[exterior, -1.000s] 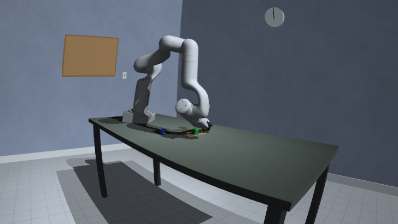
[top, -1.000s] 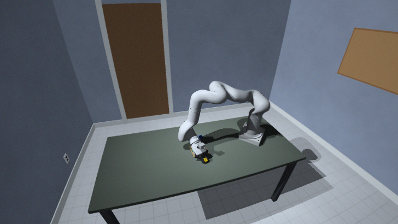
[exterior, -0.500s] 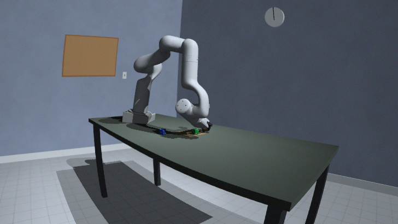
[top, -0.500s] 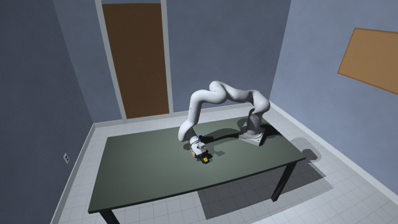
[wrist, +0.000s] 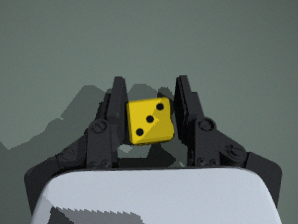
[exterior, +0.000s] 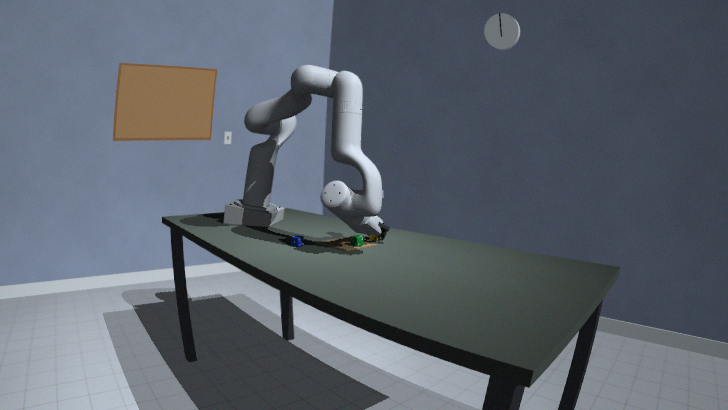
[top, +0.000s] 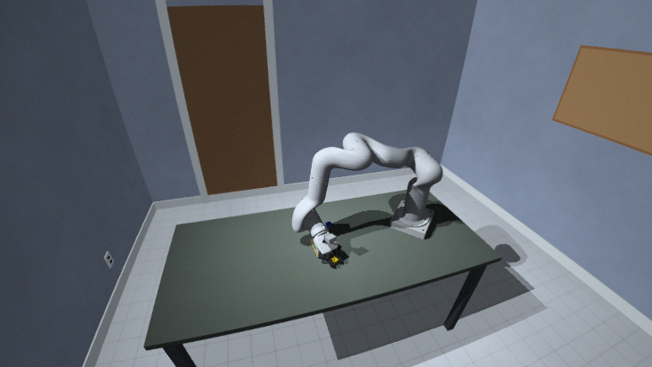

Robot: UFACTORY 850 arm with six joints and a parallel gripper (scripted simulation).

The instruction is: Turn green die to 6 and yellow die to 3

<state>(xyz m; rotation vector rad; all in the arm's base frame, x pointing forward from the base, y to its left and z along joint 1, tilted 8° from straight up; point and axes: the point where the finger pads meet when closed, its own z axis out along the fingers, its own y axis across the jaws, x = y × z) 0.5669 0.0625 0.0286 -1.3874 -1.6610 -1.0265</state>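
My hand is 1 cm to the left of the yellow die and 1 cm above it. From my hand the other things lie so: green die: 3 cm ahead, 15 cm to the right, 1 cm below; tan mat: 2 cm behind, 14 cm to the right, 2 cm below; blue die: 11 cm behind, 27 cm to the right, 1 cm below.
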